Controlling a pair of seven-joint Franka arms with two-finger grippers.
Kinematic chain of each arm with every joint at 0, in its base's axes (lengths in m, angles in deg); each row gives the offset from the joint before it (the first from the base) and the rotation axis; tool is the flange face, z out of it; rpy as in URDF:
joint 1: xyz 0 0 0.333 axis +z
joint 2: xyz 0 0 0 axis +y
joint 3: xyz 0 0 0.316 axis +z
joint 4: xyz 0.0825 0 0 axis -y
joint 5: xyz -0.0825 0 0.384 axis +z
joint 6: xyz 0 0 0 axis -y
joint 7: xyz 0.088 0 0 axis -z
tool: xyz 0 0 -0.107 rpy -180 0 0
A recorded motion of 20 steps. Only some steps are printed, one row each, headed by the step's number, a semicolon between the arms.
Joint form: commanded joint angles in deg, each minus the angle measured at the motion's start. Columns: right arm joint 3, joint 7, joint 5, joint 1, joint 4, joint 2, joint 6; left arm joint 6, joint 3, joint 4, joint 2, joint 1, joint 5, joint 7.
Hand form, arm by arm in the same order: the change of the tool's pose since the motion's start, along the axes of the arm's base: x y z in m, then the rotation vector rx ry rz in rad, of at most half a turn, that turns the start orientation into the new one. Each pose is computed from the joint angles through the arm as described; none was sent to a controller.
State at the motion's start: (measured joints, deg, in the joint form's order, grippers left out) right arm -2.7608 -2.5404 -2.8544 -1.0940 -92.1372 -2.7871 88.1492; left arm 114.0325 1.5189 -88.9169 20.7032 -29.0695 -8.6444 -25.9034
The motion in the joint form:
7: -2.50 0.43 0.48 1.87 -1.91 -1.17 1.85; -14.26 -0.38 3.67 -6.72 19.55 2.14 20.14
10: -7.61 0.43 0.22 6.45 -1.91 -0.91 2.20; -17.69 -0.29 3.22 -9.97 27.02 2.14 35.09
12: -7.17 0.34 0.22 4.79 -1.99 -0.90 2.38; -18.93 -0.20 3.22 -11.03 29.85 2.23 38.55
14: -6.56 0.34 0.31 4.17 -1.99 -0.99 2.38; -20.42 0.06 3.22 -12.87 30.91 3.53 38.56
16: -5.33 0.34 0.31 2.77 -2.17 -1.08 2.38; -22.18 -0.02 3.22 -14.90 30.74 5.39 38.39
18: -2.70 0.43 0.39 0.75 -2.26 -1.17 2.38; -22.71 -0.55 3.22 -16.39 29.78 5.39 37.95
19: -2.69 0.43 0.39 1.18 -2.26 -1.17 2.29; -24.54 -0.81 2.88 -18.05 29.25 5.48 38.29
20: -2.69 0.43 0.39 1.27 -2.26 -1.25 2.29; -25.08 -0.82 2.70 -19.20 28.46 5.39 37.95
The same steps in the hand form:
7: -0.0038 -0.0057 -0.0022 0.0108 -0.0203 -0.0169; 0.0366 0.2178 0.0850 0.0441 0.0103 -0.0535
10: -0.0022 -0.0127 -0.0045 0.0114 -0.0212 -0.0257; 0.0257 0.3013 0.1116 0.0433 -0.0101 -0.1870
12: -0.0032 -0.0239 -0.0049 0.0106 -0.0228 -0.0453; 0.0194 0.3325 0.1211 0.0447 -0.0137 -0.1985
14: -0.0036 -0.0236 -0.0040 0.0116 -0.0246 -0.0455; 0.0082 0.3479 0.1381 0.0678 -0.0162 -0.1801
16: -0.0044 -0.0248 -0.0045 0.0105 -0.0231 -0.0485; -0.0045 0.3480 0.1562 0.0993 -0.0163 -0.1852
18: -0.0042 -0.0181 -0.0042 0.0090 -0.0234 -0.0395; -0.0122 0.3329 0.1706 0.0999 -0.0336 -0.2032
19: -0.0039 -0.0141 -0.0044 0.0092 -0.0218 -0.0319; -0.0241 0.3249 0.1816 0.0995 -0.0261 -0.2250
20: -0.0042 -0.0132 -0.0036 0.0093 -0.0232 -0.0303; -0.0312 0.3168 0.1906 0.0984 -0.0339 -0.2332

